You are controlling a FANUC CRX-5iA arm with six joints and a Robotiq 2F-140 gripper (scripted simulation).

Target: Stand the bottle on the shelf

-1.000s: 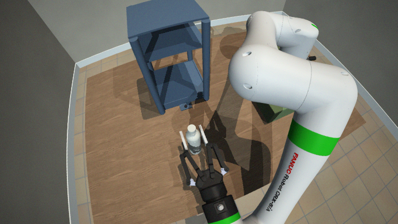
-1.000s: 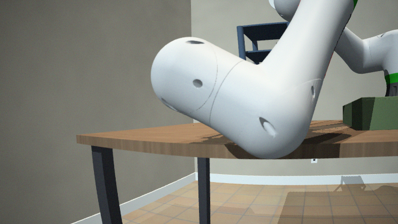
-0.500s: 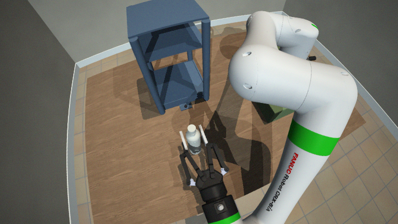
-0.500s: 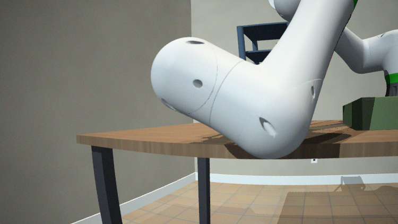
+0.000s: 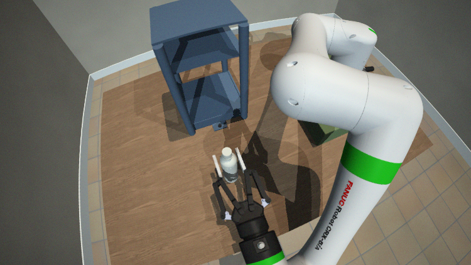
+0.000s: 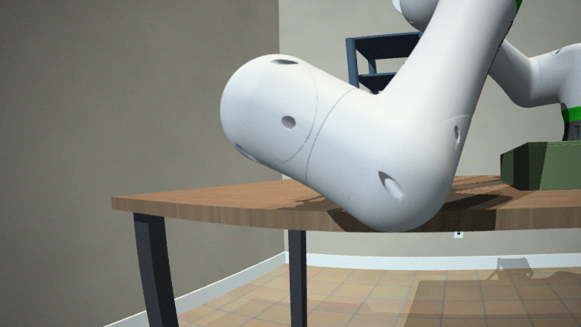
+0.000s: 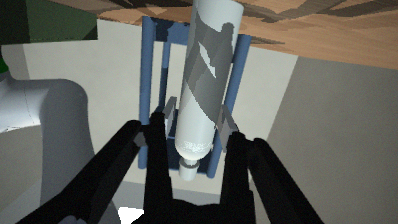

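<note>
My gripper is now 31 cm to the left of the blue shelving unit, 8 cm below it and 1 cm short of it.
</note>
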